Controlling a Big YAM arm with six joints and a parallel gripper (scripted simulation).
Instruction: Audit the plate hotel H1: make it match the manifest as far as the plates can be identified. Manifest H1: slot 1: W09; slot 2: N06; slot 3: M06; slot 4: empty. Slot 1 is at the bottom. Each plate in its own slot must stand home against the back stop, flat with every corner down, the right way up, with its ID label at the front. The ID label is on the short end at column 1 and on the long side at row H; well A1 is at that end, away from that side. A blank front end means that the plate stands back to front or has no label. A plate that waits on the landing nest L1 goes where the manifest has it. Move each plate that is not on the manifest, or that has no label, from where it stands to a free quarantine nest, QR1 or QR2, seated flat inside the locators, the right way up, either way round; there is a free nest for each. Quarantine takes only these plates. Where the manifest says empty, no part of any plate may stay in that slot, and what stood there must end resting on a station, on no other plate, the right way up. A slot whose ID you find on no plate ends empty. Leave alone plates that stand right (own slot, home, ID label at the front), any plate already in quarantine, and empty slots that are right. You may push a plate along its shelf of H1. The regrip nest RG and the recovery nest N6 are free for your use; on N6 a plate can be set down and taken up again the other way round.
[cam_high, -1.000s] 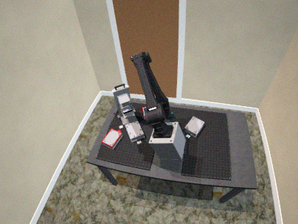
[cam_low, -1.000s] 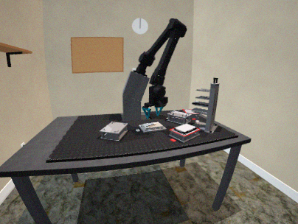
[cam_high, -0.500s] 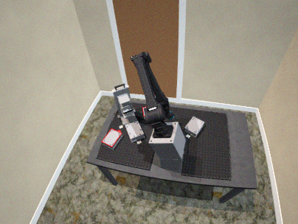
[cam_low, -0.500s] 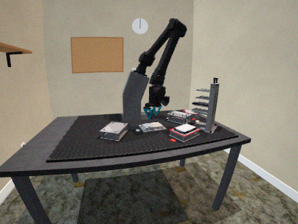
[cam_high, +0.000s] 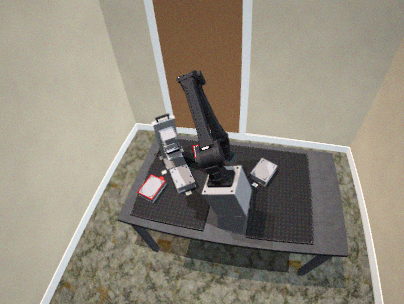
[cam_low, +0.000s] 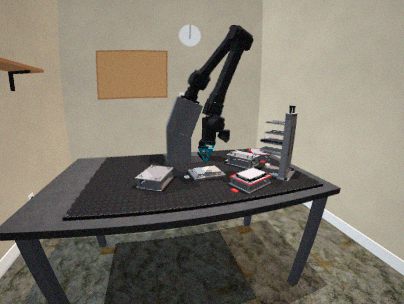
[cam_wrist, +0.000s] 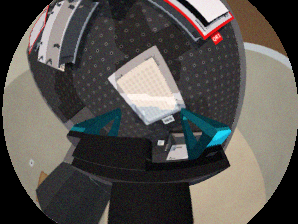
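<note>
Now: hand 70 mm above the white well plate.
</note>
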